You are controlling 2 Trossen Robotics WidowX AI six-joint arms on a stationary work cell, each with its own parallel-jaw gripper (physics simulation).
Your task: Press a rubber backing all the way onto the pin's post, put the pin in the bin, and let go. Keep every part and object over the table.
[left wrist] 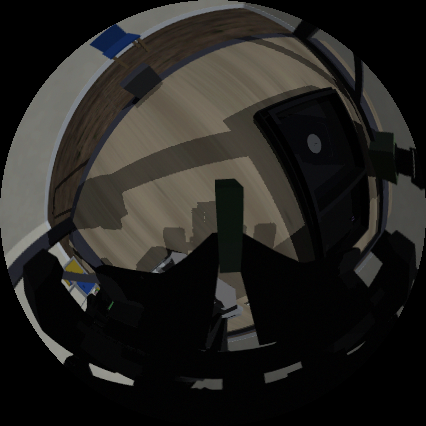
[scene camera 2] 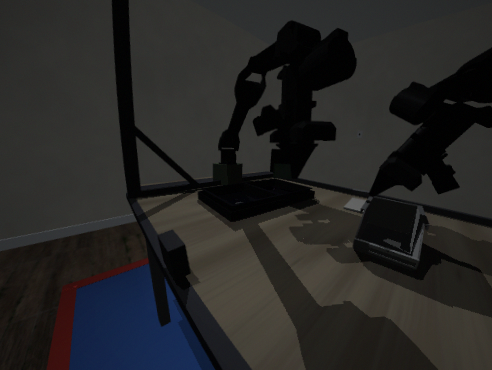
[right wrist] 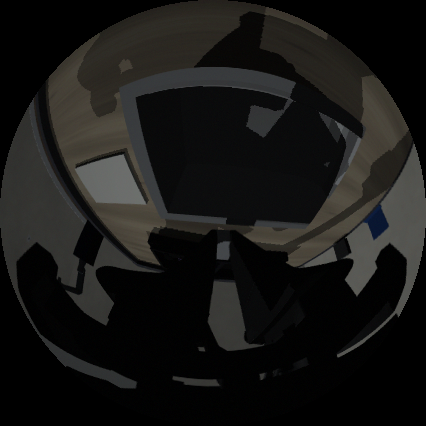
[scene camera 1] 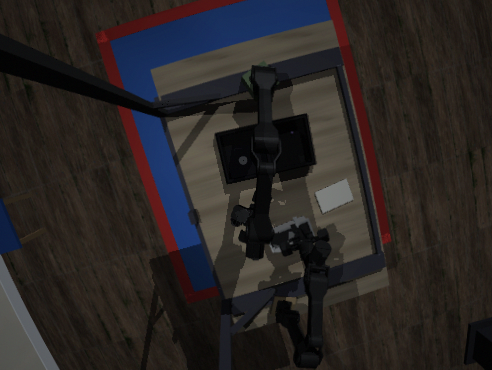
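Seen in the pictures: left gripper, fingertip midpoint: (left wrist: 226,237) (scene camera 2: 293,178); right gripper, fingertip midpoint: (left wrist: 222,314) (scene camera 2: 370,194) (right wrist: 222,235) (scene camera 1: 297,225); left arm's base, origin of the base link: (scene camera 2: 228,163) (scene camera 1: 260,79); right arm's base, origin of the base link: (scene camera 1: 283,307).
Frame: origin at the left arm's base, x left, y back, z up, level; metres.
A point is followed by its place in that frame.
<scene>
My right gripper (scene camera 1: 281,241) (scene camera 2: 372,193) {x -0.205, y -0.541, z -0.003 m} (right wrist: 222,235) {x -0.205, y -0.541, z -0.003 m} is shut on a small pale piece (right wrist: 223,250) {x -0.204, y -0.526, z 0.002 m}, apparently the pin. It is at the rim of the bin (scene camera 1: 300,220) {x -0.182, y -0.549, z -0.054 m} (scene camera 2: 387,256) {x -0.344, y -0.561, z -0.072 m} (right wrist: 146,165) {x -0.171, y -0.600, z -0.017 m}, a grey box with a dark inside. The rubber backing and its seat on the post are too small and dark to tell. My left gripper (scene camera 1: 255,250) (scene camera 2: 283,163) (left wrist: 226,237) {x -0.311, y -0.381, z 0.031 m} is shut on a dark green block (left wrist: 229,220) {x -0.326, y -0.359, z 0.059 m} and holds it above the table, away from the bin in the scene camera 2 view.
A black divided tray (scene camera 1: 310,137) {x 0.047, y -0.294, z -0.070 m} (scene camera 2: 232,212) {x -0.333, y -0.248, z -0.070 m} (left wrist: 287,175) {x -0.237, y -0.291, z -0.093 m} holds a pale disc (scene camera 1: 243,160) {x -0.227, y -0.211, z -0.087 m} (left wrist: 314,143) {x -0.227, y -0.210, z -0.087 m} in one compartment. A white card (scene camera 1: 334,196) {x -0.003, y -0.565, z -0.089 m} (scene camera 2: 355,204) {x -0.009, y -0.537, z -0.088 m} (right wrist: 111,180) {x -0.027, y -0.565, z -0.088 m} lies beside the bin. A dark block (scene camera 2: 174,255) {x -0.540, y -0.293, z -0.047 m} (left wrist: 141,82) {x -0.516, y -0.277, z -0.057 m} stands at the table's edge.
</scene>
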